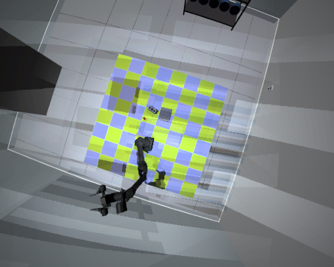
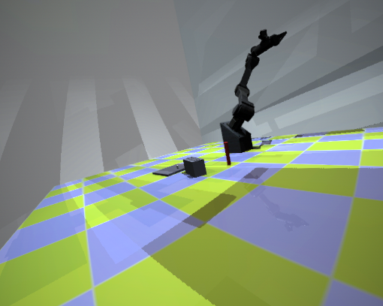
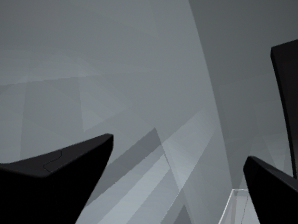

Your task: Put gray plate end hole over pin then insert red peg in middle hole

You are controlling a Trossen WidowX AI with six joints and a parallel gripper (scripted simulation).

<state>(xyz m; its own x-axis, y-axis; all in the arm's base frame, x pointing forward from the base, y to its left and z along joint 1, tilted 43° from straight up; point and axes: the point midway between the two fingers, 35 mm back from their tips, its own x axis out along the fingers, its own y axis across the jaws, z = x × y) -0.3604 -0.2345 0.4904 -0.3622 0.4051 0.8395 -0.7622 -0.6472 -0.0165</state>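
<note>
My gripper tip is 77 cm short of the gray plate, 58 cm above it and 12 cm to the left of it. Also, from my gripper tip: red peg (65 cm ahead, 58 cm below, 7 cm to the right); then dark base (76 cm ahead, 61 cm below, 26 cm to the right).
</note>
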